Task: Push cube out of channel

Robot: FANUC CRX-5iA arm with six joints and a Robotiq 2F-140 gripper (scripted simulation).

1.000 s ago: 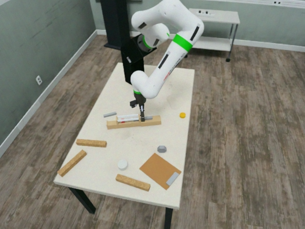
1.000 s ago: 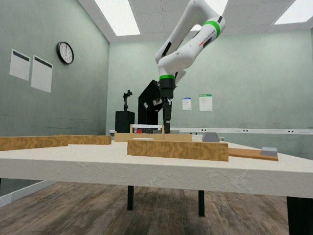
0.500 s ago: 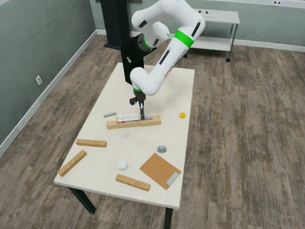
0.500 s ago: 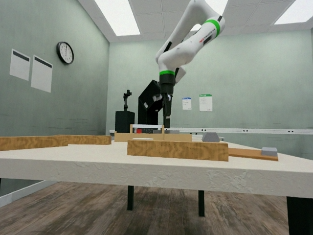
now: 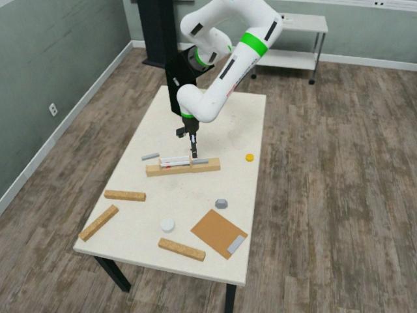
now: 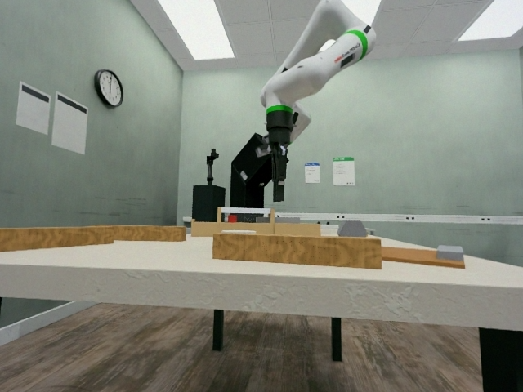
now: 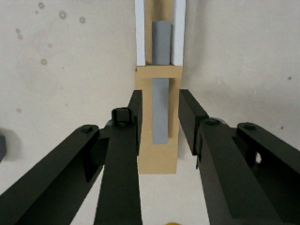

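The flat grey stick is 29 cm to the right of my hand, 14 cm below it and 4 cm ahead of it. From my hand the other things lie so: channel (10 cm below, 9 cm to the right, 6 cm ahead); then red cube (13 cm to the right, 9 cm below, 8 cm ahead); then grey hexagonal piece (24 cm to the left, 18 cm ahead, 12 cm below).
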